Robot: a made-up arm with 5 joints. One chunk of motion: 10 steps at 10 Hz.
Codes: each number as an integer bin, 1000 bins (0 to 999) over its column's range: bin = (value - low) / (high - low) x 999, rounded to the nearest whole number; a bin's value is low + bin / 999 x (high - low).
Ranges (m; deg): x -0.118..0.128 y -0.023..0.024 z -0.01..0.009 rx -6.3..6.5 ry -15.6..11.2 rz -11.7..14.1
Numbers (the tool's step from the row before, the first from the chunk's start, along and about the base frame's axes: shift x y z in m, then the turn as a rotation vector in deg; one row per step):
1: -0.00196 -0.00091 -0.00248 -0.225 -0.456 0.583
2: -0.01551 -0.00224 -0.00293 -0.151 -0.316 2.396
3: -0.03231 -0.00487 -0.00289 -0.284 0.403 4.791
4: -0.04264 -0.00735 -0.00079 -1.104 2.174 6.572
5: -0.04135 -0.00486 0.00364 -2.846 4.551 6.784
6: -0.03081 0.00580 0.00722 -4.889 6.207 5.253
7: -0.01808 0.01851 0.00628 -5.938 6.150 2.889
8: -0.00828 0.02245 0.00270 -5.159 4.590 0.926
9: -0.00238 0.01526 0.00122 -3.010 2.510 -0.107
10: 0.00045 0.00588 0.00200 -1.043 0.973 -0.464
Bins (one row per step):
1: 471 470 395 474 565 476
2: 416 441 372 480 570 546
3: 348 385 374 470 597 639
4: 306 333 484 406 663 708
5: 311 386 717 270 751 716
6: 354 612 905 110 813 656
7: 406 882 856 28 811 565
8: 446 966 668 89 753 489
9: 470 813 590 257 675 449
10: 481 614 631 410 618 435

